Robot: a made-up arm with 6 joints. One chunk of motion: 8 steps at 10 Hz.
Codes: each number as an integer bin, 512 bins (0 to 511) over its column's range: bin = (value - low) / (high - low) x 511, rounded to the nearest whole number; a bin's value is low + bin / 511 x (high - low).
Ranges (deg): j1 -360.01..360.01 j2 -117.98..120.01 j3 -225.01..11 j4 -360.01..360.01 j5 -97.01..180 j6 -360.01..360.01
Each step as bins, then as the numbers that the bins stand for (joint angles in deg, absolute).
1 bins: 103 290 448 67 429 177
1 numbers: -214.88 17.08 -18.10 -265.60 135.55 -110.61
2 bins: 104 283 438 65 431 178
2 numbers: -213.47 13.82 -22.72 -268.42 136.63 -109.20
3 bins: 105 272 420 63 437 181
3 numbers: -212.06 8.70 -31.03 -271.24 139.89 -104.97
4 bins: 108 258 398 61 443 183
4 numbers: -207.83 2.18 -41.19 -274.06 143.14 -102.16
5 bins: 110 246 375 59 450 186
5 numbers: -205.02 -3.41 -51.81 -276.88 146.93 -97.93
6 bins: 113 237 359 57 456 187
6 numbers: -200.79 -7.60 -59.20 -279.69 150.18 -96.52
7 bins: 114 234 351 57 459 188
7 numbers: -199.38 -9.00 -62.90 -279.69 151.81 -95.11
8 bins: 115 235 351 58 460 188
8 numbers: -197.97 -8.53 -62.90 -278.29 152.35 -95.11
